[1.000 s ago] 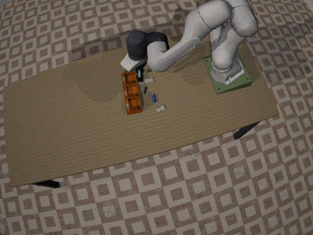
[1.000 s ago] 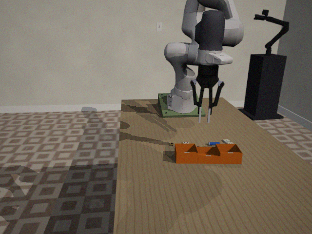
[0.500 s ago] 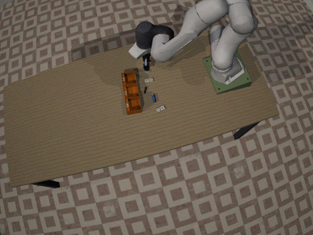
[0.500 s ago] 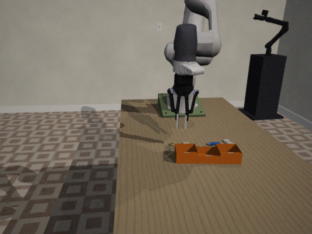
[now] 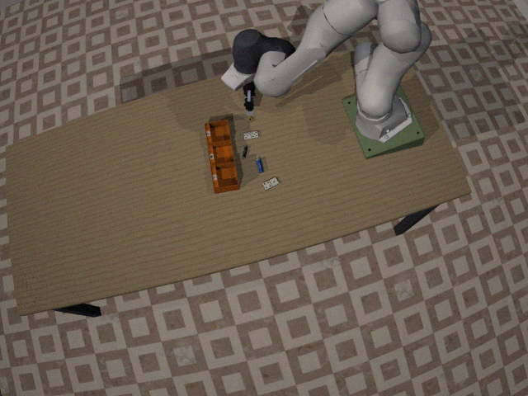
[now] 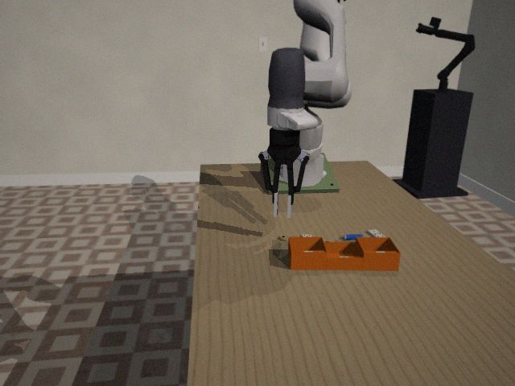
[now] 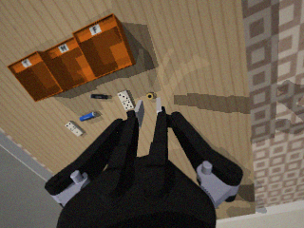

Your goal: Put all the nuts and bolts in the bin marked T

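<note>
Right now the brass nut is 100 mm below my hand. The rest, counted from my hand: orange bin: 150 mm ahead, 110 mm to the left, 80 mm below; blue cylinder: 190 mm to the left, 100 mm below, 30 mm ahead; dark rod-like piece: 120 mm to the left, 100 mm below, 60 mm ahead.
</note>
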